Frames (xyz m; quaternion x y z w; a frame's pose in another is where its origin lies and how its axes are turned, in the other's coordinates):
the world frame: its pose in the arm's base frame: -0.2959 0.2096 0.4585 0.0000 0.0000 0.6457 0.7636
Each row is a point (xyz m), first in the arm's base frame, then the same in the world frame.
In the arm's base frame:
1: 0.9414 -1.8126 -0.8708
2: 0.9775 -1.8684 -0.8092
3: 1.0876 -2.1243 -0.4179
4: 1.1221 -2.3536 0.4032
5: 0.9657 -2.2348 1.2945
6: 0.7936 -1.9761 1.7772
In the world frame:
1: -1.7885 -1.5561 -1.3293
2: -1.8375 -1.6010 -1.2677
3: -2.0716 -1.7521 -0.8764
4: -2.2920 -1.8242 -0.0553
5: -2.2008 -1.6502 0.8360
6: -1.9743 -1.4375 1.3187

